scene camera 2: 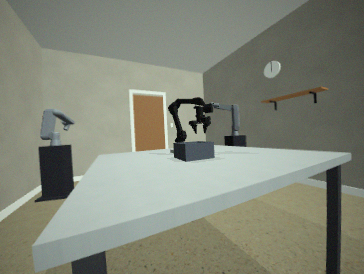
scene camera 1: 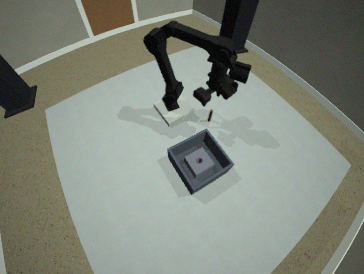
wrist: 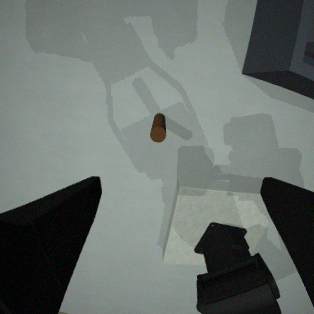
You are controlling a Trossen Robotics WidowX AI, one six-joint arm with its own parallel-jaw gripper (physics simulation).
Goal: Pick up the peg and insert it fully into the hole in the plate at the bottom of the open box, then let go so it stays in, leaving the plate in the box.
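Places are measured from the arm's base along level axes (x ahead, y left, z up), in centimetres.
Pixels of known places: gripper, fingertip midpoint: (scene camera 2: 200, 133) (scene camera 1: 210, 100) (wrist: 183, 185); arm's base, link origin: (scene camera 1: 171, 105) (wrist: 219, 240).
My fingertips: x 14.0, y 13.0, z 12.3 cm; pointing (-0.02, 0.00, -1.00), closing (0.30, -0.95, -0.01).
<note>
Ahead of a thing's pixels: the offset from my fingertips to its top centre. "spot": to the spot under its first point. Level surfaces: height alone.
The brown peg {dx +0.3, dy +1.7, dz -7.2 cm} (scene camera 1: 210, 115) (wrist: 158, 127) stands upright on the table, outside the box and beside the arm's base. The grey open box {dx +19.7, dy -14.4, dz -5.4 cm} (scene camera 1: 180, 171) (scene camera 2: 194, 151) (wrist: 272, 42) stands on the table, with part of it at the upper right of the wrist view. The light plate {dx +19.7, dy -14.4, dz -9.1 cm} (scene camera 1: 192, 162) lies on the box's bottom, with its round dark hole {spot: dx +19.1, dy -13.9, dz -11.0 cm} (scene camera 1: 199, 160) facing up and empty. My gripper (scene camera 2: 200, 132) (wrist: 183, 185) is open and empty, pointing down, above the table. In the wrist view the peg shows ahead of the fingertips, left of the midline between them, and not between the fingers.
The arm's pale base plate (scene camera 1: 169, 119) (wrist: 187, 230) lies on the table, close to the peg. The white table {dz -15.2 cm} (scene camera 1: 125, 200) (scene camera 2: 165, 185) bears shadows of the arm. Two grey arms (scene camera 2: 48, 125) (scene camera 2: 236, 120) stand on dark pedestals beyond the table.
</note>
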